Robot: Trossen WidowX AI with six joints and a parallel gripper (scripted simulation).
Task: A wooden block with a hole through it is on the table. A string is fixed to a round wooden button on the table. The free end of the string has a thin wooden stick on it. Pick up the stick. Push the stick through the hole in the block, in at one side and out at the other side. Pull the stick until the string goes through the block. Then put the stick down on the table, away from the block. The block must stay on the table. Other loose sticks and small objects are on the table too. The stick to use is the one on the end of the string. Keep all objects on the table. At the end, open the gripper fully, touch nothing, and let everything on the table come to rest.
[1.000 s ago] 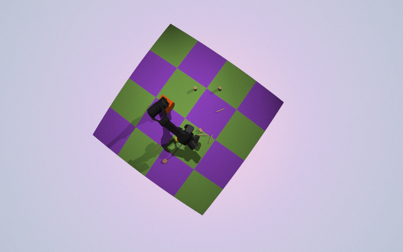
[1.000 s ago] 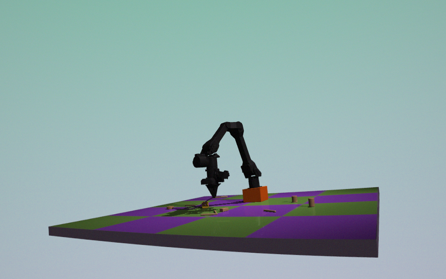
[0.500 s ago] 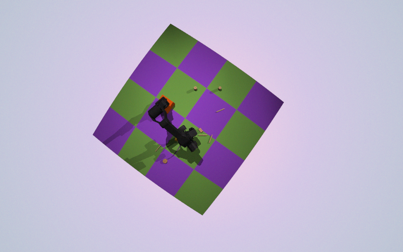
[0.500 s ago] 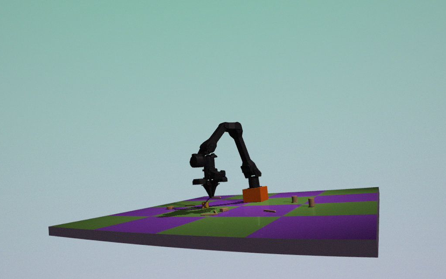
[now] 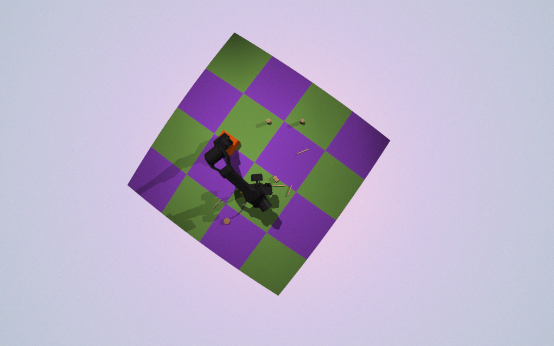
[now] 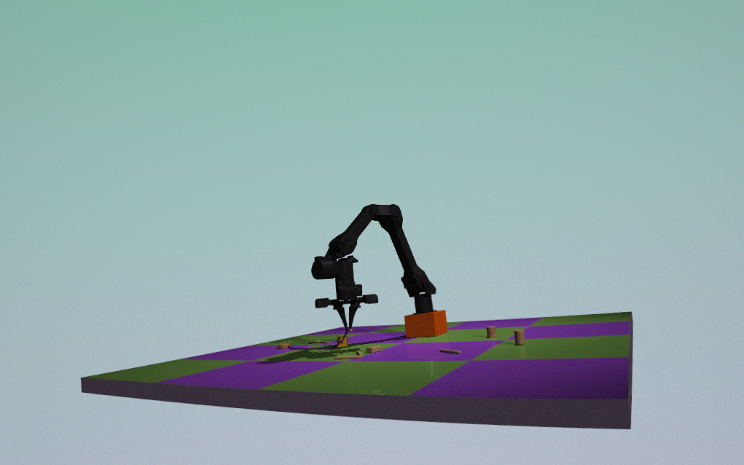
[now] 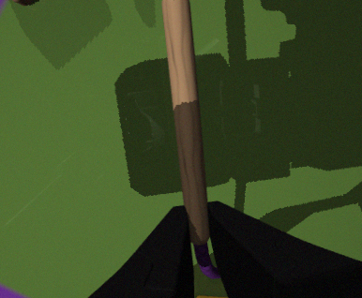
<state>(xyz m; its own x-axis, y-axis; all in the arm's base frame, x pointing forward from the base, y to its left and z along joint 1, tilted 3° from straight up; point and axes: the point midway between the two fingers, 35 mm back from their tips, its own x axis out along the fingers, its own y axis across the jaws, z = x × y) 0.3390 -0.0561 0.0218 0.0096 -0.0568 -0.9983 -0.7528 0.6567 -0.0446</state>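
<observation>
The thin wooden stick is 10 mm ahead of my gripper tip and 10 mm to the left of it. Round my gripper tip: round wooden button 300 mm to the right, 50 mm below; small wooden piece 30 mm ahead, 110 mm to the left, 50 mm below.
</observation>
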